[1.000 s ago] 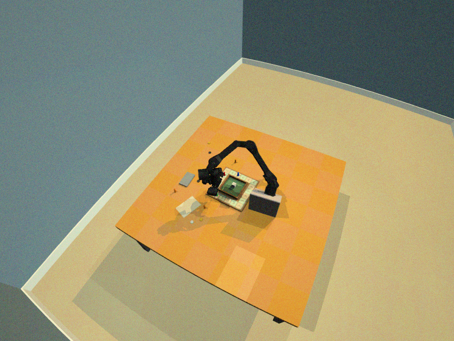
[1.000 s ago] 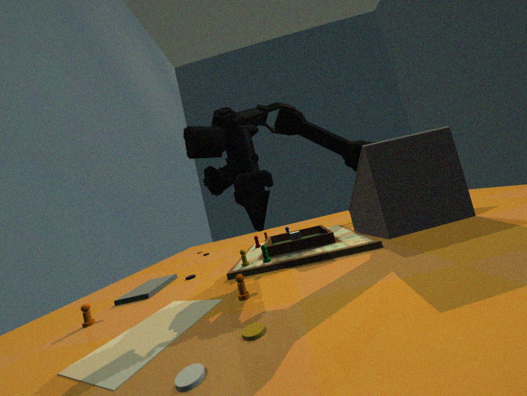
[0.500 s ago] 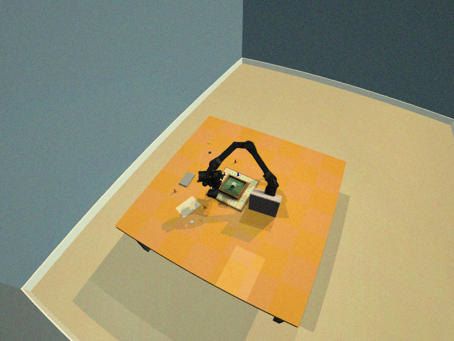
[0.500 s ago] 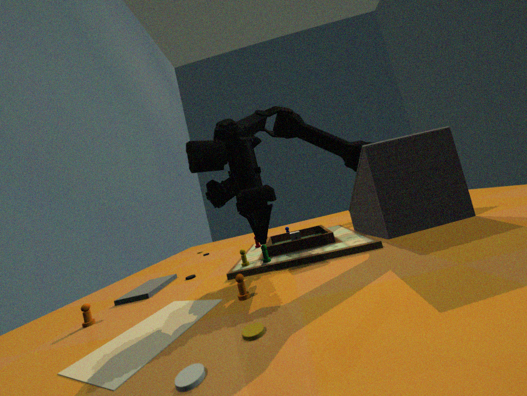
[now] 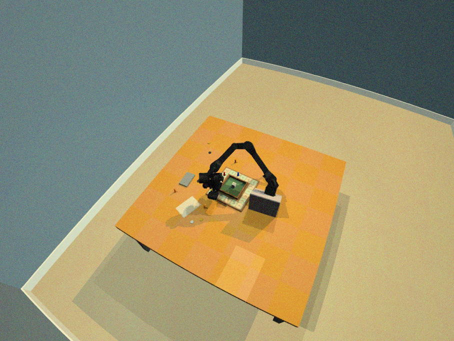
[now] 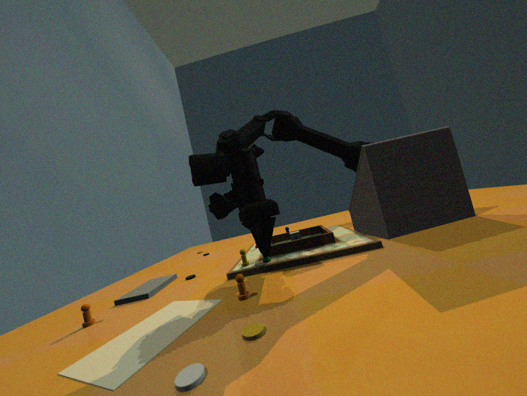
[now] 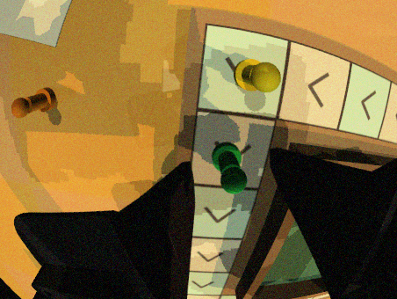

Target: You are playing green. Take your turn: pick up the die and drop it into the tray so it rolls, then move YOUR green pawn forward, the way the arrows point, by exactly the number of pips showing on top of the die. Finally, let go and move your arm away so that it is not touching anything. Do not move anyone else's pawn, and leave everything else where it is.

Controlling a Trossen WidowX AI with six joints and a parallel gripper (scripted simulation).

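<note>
The yellow pawn lies 40 mm ahead of my gripper tip. Round my gripper tip: white die (70 mm behind, 130 mm to the right); green-floored tray (70 mm behind, 110 mm to the right, 20 mm below); green pawn (right at my gripper tip).
</note>
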